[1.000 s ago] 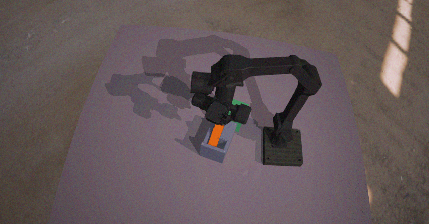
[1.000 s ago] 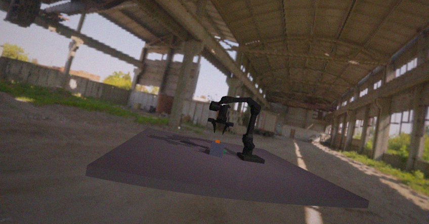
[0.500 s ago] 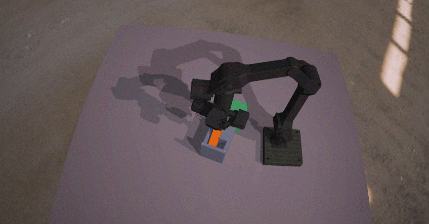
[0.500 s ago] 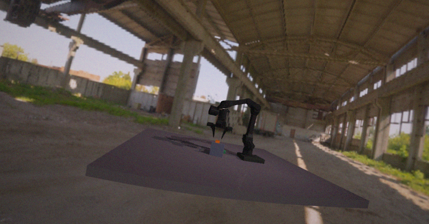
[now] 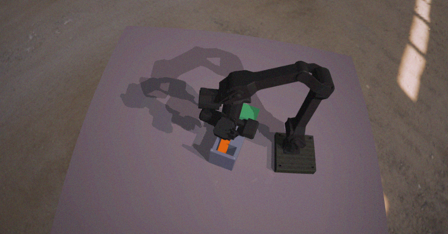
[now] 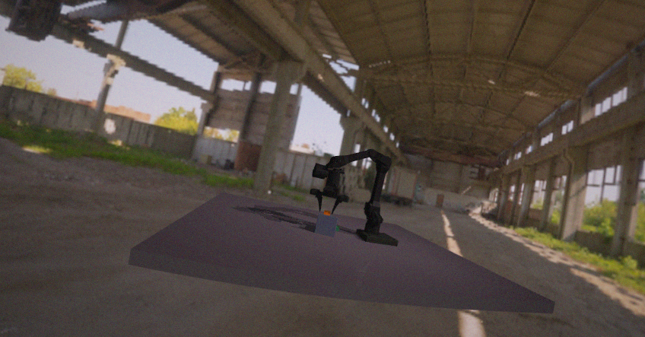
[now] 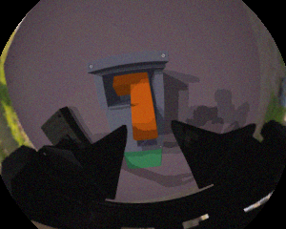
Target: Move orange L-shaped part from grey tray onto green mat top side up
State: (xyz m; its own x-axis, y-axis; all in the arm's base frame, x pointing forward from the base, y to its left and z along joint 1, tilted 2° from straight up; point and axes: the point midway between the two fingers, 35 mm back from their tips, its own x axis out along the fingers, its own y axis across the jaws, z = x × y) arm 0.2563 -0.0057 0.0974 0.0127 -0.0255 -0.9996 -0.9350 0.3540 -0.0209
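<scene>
Now: the orange L-shaped part 1 cm behind my gripper tip, 4 cm to the left of it and 5 cm below it. From my gripper tip the other things lie so: green mat: 7 cm behind, 13 cm to the right, 10 cm below.
</scene>
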